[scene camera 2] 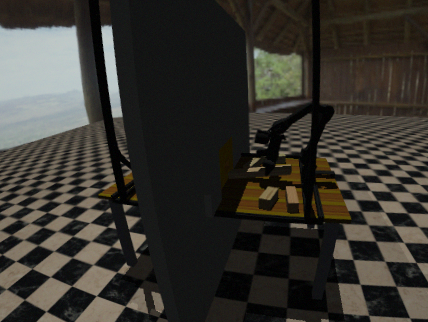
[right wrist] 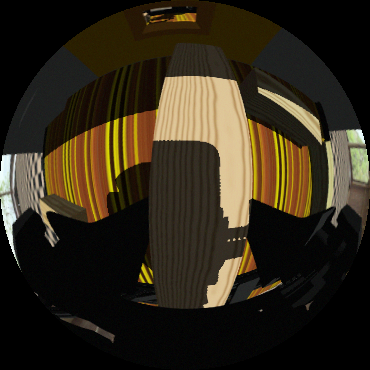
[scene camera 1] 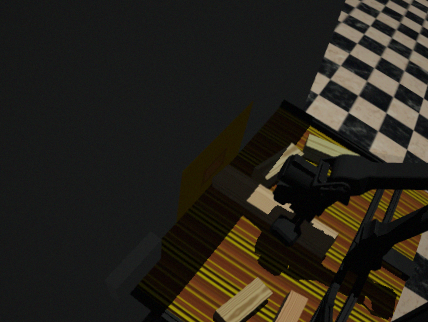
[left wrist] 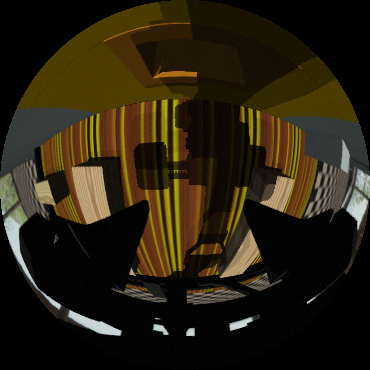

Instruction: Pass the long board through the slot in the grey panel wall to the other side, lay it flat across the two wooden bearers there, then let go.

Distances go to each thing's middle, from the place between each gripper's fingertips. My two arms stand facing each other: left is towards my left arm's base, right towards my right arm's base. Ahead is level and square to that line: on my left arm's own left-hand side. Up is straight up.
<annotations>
My left gripper is now 130 mm to the left of the slot (left wrist: pixel 252 63) and 20 mm below it. From my left hand the other things lie so: grey block (left wrist: pixel 332 150) (310 mm behind, 120 mm to the right, 20 mm below).
My right hand is 1 cm past the slot, 24 cm to the right of it and 4 cm below it. The rest, counted from my right hand: grey block (32 cm behind, 25 cm to the left).
</annotations>
